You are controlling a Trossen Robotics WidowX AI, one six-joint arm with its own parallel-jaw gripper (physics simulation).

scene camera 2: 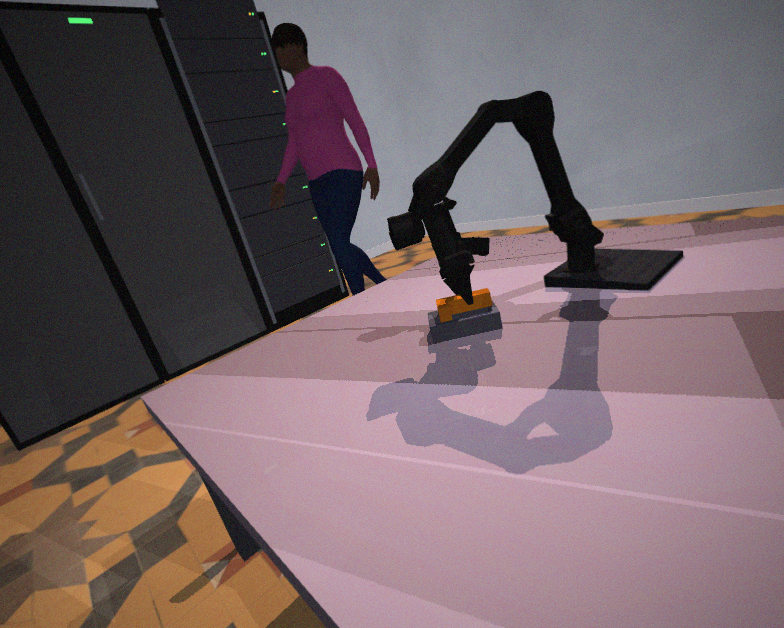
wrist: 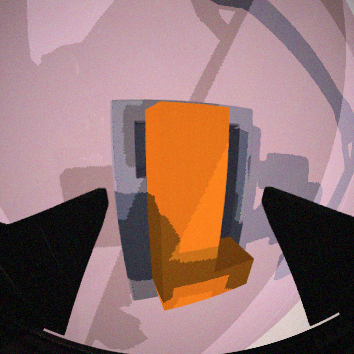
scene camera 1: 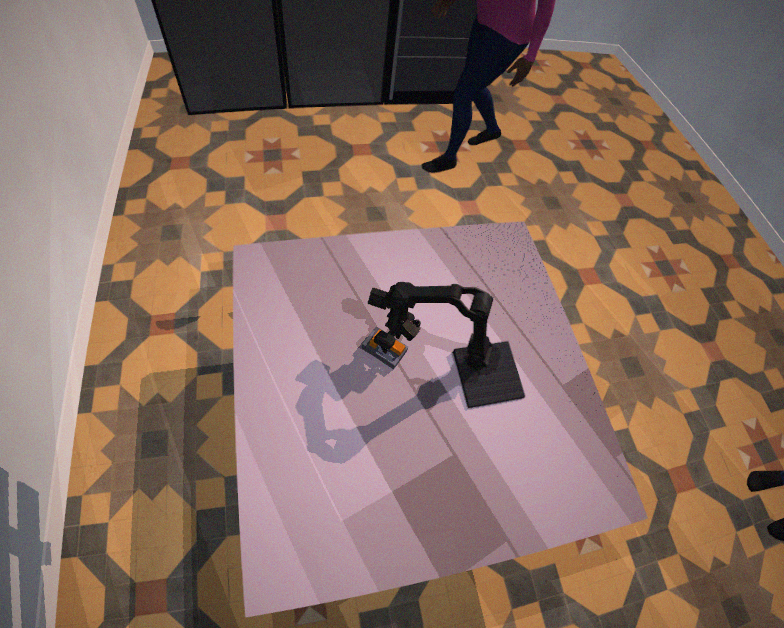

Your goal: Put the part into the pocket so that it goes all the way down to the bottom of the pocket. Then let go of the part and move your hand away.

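Pixels of known places: gripper, fingertip midpoint: (scene camera 2: 469,304) (wrist: 186,195); arm's base, origin of the base link: (scene camera 2: 581,267) (scene camera 1: 475,360).
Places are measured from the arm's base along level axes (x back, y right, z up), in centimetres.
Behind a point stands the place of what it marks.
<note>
The orange part (scene camera 1: 396,348) {x -26.7, y 12.3, z 4.2 cm} (scene camera 2: 451,308) {x -30.5, y 17.2, z 2.6 cm} (wrist: 187,160) {x -25.5, y 13.4, z 4.2 cm}, a long bar with a short foot at one end, sits on the grey pocket block (scene camera 1: 381,358) {x -32.0, y 12.1, z 0.0 cm} (scene camera 2: 465,329) {x -33.0, y 13.4, z -0.9 cm} (wrist: 118,150) {x -23.3, y 14.7, z 1.2 cm}. It stands well above the rim. In the wrist view, dark pocket space shows on both sides of the bar, and its foot points right at the near end, over the near rim. The part's underside is hidden. My gripper (scene camera 1: 390,339) {x -27.5, y 14.7, z 2.2 cm} (scene camera 2: 469,301) {x -27.5, y 14.7, z 2.2 cm} (wrist: 186,195) {x -27.5, y 14.7, z 2.2 cm} is open, its fingers apart on either side of the part, with gaps to it in the wrist view.
The pocket block rests on a pink table top (scene camera 1: 445,510) {x -31.1, y -41.8, z -2.3 cm} (scene camera 2: 523,536) {x -72.5, y -12.7, z -2.4 cm}. The arm's black base plate (scene camera 1: 494,389) {x 1.8, y -12.0, z -0.8 cm} (scene camera 2: 628,268) {x -0.6, y -9.7, z -0.6 cm} stands to the right of the block in both scene views. A person (scene camera 1: 481,71) (scene camera 2: 327,137) and dark cabinets (scene camera 1: 229,58) (scene camera 2: 98,196) are beyond the table.
</note>
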